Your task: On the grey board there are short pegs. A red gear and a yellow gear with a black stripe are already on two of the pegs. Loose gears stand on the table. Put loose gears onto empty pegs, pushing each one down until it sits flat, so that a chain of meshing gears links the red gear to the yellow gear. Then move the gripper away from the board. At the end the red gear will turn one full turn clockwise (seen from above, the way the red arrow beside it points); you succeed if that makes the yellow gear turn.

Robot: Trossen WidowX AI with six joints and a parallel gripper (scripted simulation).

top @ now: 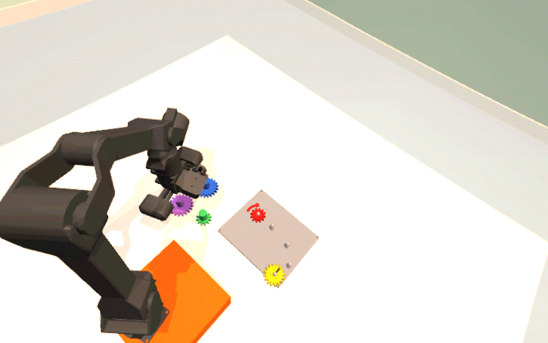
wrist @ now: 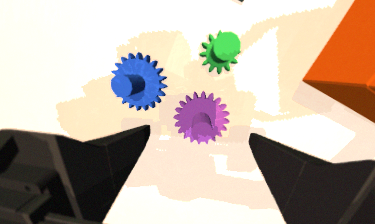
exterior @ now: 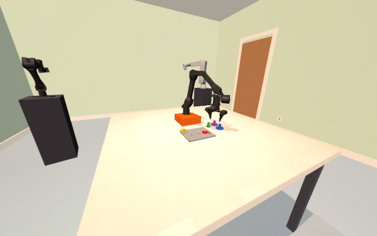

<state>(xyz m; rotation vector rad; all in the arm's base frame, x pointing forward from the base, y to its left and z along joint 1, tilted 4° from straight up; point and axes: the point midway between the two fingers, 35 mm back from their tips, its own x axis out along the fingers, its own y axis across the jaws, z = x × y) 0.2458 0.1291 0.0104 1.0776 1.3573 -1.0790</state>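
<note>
My gripper tip is 30 mm above the purple gear. Also, from my gripper tip: red gear (190 mm to the right, 80 mm ahead, 30 mm below); then small green gear (70 mm to the right, 30 mm below); then blue gear (80 mm ahead, 30 mm below, 20 mm to the right).
</note>
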